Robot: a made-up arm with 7 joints. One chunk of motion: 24 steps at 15 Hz.
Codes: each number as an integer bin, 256 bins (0 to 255) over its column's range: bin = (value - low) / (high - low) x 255, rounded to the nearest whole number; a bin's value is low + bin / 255 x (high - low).
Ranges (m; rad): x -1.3..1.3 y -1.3..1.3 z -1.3..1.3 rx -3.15..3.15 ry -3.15..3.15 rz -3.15..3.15
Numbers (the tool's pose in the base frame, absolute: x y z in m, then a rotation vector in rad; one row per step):
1: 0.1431 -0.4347 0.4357 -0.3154 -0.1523 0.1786
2: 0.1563 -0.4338 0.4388 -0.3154 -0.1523 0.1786
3: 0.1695 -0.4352 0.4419 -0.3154 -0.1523 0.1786
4: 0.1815 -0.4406 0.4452 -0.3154 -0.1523 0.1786
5: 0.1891 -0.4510 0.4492 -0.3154 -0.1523 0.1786
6: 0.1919 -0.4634 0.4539 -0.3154 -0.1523 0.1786
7: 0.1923 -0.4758 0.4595 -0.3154 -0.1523 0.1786
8: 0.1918 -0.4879 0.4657 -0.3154 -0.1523 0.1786
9: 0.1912 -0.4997 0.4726 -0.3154 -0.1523 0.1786
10: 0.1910 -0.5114 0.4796 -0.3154 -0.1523 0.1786
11: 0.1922 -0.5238 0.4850 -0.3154 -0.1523 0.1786
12: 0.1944 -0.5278 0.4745 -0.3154 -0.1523 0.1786
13: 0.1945 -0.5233 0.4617 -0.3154 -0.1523 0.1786
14: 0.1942 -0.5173 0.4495 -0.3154 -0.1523 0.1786
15: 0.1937 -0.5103 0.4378 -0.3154 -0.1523 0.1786
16: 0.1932 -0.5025 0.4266 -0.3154 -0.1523 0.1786
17: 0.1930 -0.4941 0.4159 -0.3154 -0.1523 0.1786
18: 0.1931 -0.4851 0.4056 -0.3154 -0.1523 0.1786
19: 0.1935 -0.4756 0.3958 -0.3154 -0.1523 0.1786
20: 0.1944 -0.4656 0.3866 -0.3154 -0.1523 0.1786
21: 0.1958 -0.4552 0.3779 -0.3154 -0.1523 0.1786
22: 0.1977 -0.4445 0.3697 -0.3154 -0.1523 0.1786
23: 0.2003 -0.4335 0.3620 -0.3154 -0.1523 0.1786
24: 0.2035 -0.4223 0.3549 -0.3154 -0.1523 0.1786
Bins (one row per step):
1: 142 85 170 115 121 135
2: 143 85 171 115 121 135
3: 144 85 171 115 121 135
4: 145 84 171 115 121 135
5: 146 83 172 115 121 135
6: 146 82 172 115 121 135
7: 146 81 173 115 121 135
8: 146 80 173 115 121 135
9: 146 78 174 115 121 135
10: 146 77 175 115 121 135
11: 146 76 175 115 121 135
12: 147 76 174 115 121 135
13: 147 76 173 115 121 135
14: 147 77 172 115 121 135
15: 146 77 170 115 121 135
16: 146 78 169 115 121 135
17: 146 79 168 115 121 135
18: 146 80 167 115 121 135
19: 146 81 166 115 121 135
20: 147 82 165 115 121 135
21: 147 83 165 115 121 135
22: 147 84 164 115 121 135
23: 147 85 163 115 121 135
24: 147 86 162 115 121 135

